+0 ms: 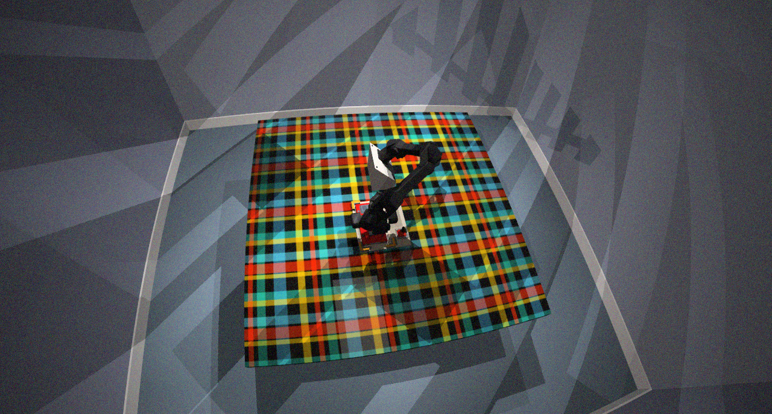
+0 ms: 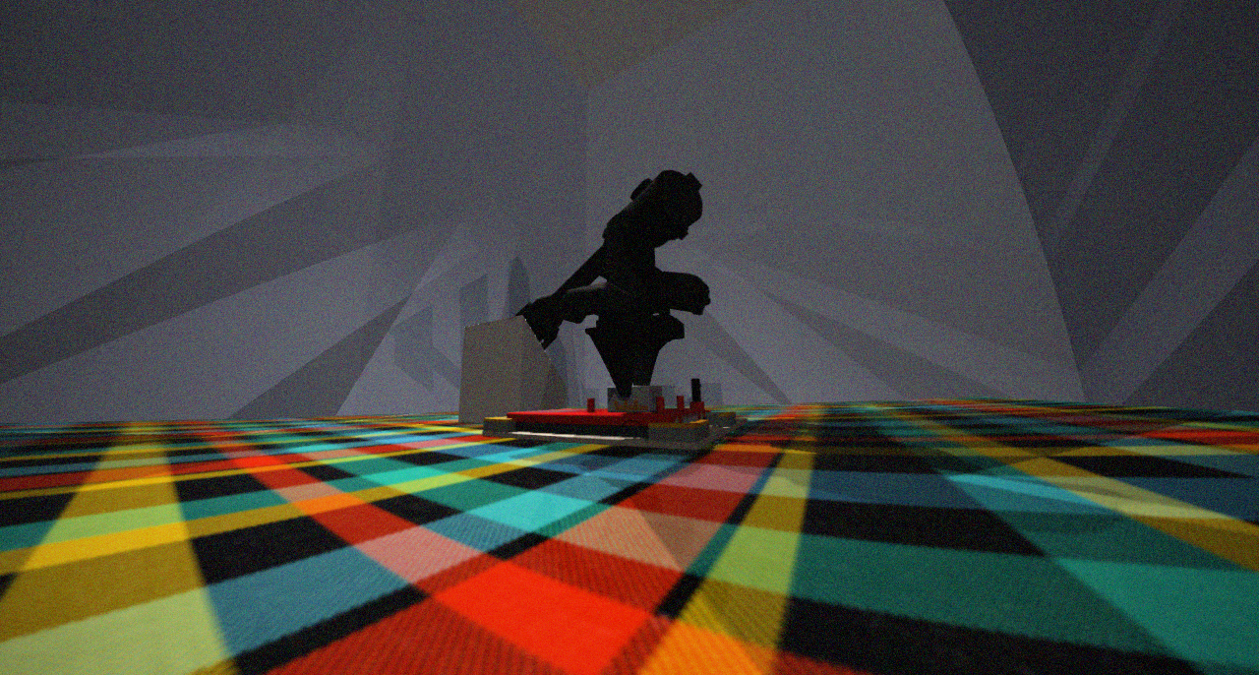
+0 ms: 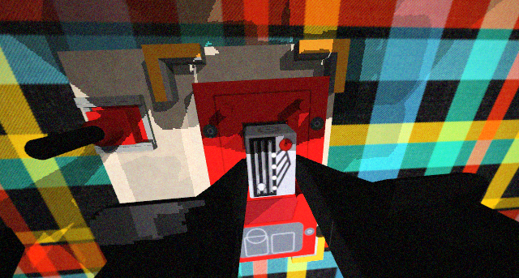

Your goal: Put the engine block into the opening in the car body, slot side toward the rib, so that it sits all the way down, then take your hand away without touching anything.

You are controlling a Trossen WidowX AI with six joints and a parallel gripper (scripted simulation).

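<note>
My gripper tip is 10 mm above the engine block.
</note>
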